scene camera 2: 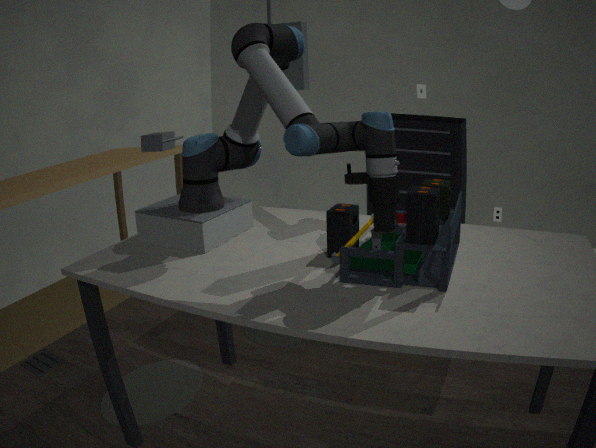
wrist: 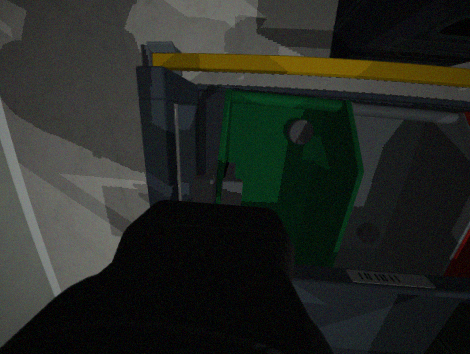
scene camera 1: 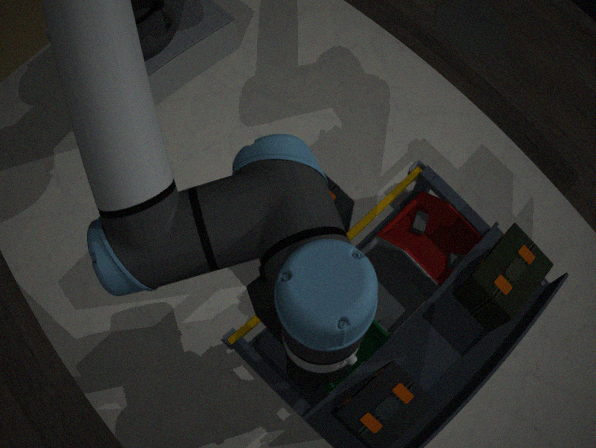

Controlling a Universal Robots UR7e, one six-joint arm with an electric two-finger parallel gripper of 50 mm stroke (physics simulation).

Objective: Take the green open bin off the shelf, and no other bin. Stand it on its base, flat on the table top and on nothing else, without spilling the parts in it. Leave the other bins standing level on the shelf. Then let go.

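Pixels of known places: gripper, fingertip midpoint: (wrist: 224,173); arm's base, origin of the base link: (scene camera 2: 201,206).
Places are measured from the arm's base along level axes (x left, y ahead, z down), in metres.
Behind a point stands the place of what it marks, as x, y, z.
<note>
The green open bin (scene camera 1: 372,345) {-0.013, 0.660, 0.087} (scene camera 2: 370,263) {-0.111, 0.605, 0.065} (wrist: 260,150) {-0.074, 0.602, 0.082} is at the near end of the shelf (scene camera 1: 457,182) (scene camera 2: 399,270) {-0.158, 0.695, 0.055} (wrist: 152,115) {-0.157, 0.578, 0.015}, inside its end panel and behind the yellow front bar. My gripper (scene camera 2: 376,242) (wrist: 224,173) {-0.105, 0.622, 0.044} points down and is shut on the bin's left side wall in the wrist view, one finger outside and one inside. The bin looks nearly level and perhaps slightly raised; a gap under its base cannot be seen. A round grey part (wrist: 300,132) {-0.039, 0.578, 0.075} lies inside it. In scene camera 1 the wrist hides the fingers and much of the bin.
A grey bin (scene camera 1: 400,272) {0.090, 0.601, 0.091} (wrist: 400,175) {0.086, 0.607, 0.091} stands close beside the green one, then a red bin (scene camera 1: 440,235) {0.180, 0.599, 0.091} (scene camera 2: 401,217) {0.192, 0.597, 0.030}. Dark cases (scene camera 1: 385,400) {-0.079, 0.723, -0.124} (scene camera 1: 510,280) {0.133, 0.722, -0.099} stand on the tier behind. Another dark case (scene camera 2: 342,230) {-0.023, 0.493, 0.019} stands in front of the yellow bar (scene camera 1: 385,202) {0.124, 0.516, 0.035} (scene camera 2: 357,235) {-0.001, 0.527, 0.035} (wrist: 300,67) {-0.060, 0.532, 0.035}.
</note>
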